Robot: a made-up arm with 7 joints. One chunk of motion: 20 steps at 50 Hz.
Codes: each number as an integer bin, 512 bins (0 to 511) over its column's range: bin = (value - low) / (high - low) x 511, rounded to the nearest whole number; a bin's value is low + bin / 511 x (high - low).
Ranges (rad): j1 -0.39..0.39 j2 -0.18..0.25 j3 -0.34..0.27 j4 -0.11..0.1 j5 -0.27..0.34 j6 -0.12..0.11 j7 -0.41..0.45
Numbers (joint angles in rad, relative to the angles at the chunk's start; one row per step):
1: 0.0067 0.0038 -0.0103 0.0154 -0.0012 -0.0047 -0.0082
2: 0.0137 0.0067 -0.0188 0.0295 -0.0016 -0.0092 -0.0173
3: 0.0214 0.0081 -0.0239 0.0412 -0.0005 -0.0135 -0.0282
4: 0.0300 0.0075 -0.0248 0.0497 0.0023 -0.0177 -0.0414
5: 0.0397 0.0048 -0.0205 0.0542 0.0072 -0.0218 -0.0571
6: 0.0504 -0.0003 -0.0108 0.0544 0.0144 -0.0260 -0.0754
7: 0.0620 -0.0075 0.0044 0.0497 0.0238 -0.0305 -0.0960
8: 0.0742 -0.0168 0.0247 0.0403 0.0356 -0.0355 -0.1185
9: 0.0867 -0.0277 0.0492 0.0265 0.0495 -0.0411 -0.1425
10: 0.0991 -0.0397 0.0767 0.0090 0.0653 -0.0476 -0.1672
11: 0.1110 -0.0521 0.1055 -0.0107 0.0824 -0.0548 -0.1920
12: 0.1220 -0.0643 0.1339 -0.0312 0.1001 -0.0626 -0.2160
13: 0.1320 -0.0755 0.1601 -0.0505 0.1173 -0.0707 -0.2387
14: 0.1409 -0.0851 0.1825 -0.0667 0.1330 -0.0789 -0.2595
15: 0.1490 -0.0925 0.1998 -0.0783 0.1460 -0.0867 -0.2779
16: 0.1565 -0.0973 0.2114 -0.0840 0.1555 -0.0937 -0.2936
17: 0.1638 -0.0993 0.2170 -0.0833 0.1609 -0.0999 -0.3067
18: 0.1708 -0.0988 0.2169 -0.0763 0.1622 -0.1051 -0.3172
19: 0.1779 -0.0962 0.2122 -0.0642 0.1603 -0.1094 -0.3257
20: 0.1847 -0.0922 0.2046 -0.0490 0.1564 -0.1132 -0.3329
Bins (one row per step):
1: 260 218 276 305 225 256 239
2: 264 222 269 339 225 246 233
3: 270 224 265 368 226 237 227
4: 275 223 264 389 228 227 219
5: 282 220 268 400 232 218 210
6: 289 214 276 400 238 209 199
7: 296 205 289 389 246 199 187
8: 304 194 306 366 256 188 173
9: 312 181 326 332 268 175 159
10: 320 167 349 290 281 161 144
11: 328 152 373 242 295 145 130
12: 335 137 397 192 310 128 115
13: 342 124 419 145 324 110 102
14: 348 113 438 105 338 91 89
15: 353 104 452 77 348 74 78
16: 358 98 462 63 356 58 69
17: 363 96 467 65 361 45 61
18: 367 96 467 82 362 33 55
19: 372 100 463 111 360 24 50
20: 377 104 456 148 357 15 46

